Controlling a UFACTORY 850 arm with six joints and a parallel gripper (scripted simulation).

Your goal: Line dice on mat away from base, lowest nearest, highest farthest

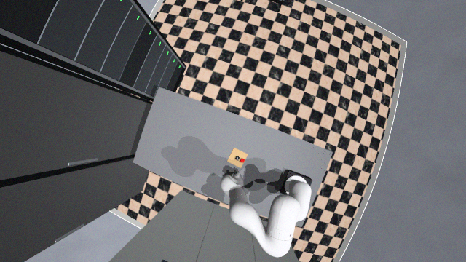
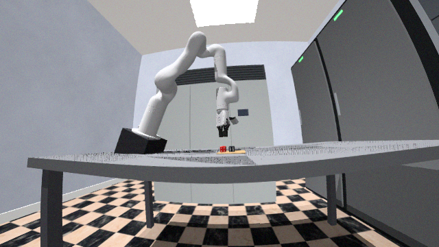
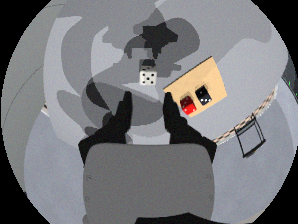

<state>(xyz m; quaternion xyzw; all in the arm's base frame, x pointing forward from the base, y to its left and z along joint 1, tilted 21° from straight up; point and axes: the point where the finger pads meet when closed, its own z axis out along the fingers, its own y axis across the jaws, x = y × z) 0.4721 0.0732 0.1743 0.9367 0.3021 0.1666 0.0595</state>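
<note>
The white die lies 90 mm below my hand. Round my hand: tan mat 50 mm ahead, 130 mm to the right, 110 mm below; red die 130 mm to the right, 90 mm below; black die 40 mm ahead, 130 mm to the right, 90 mm below.
</note>
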